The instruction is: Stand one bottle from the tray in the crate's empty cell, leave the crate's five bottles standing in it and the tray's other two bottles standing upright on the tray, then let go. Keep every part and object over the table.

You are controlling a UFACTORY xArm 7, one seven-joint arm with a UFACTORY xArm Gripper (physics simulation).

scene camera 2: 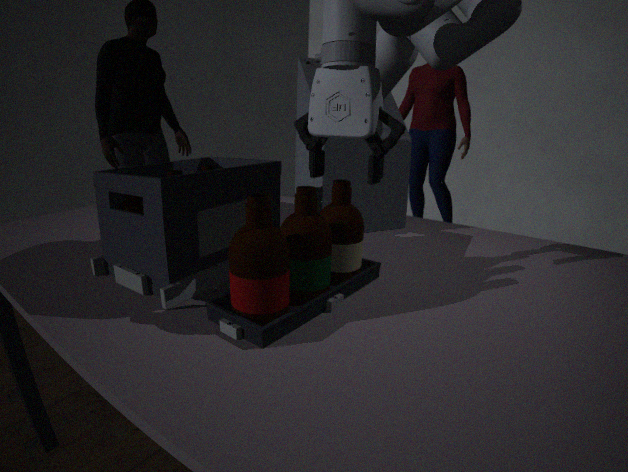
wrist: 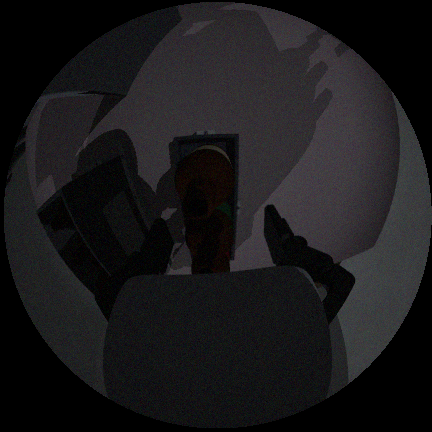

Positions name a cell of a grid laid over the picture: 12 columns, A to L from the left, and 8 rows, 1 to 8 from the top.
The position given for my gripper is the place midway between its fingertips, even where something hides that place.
My gripper shows in scene camera 2 (G4) and in the wrist view (F5).
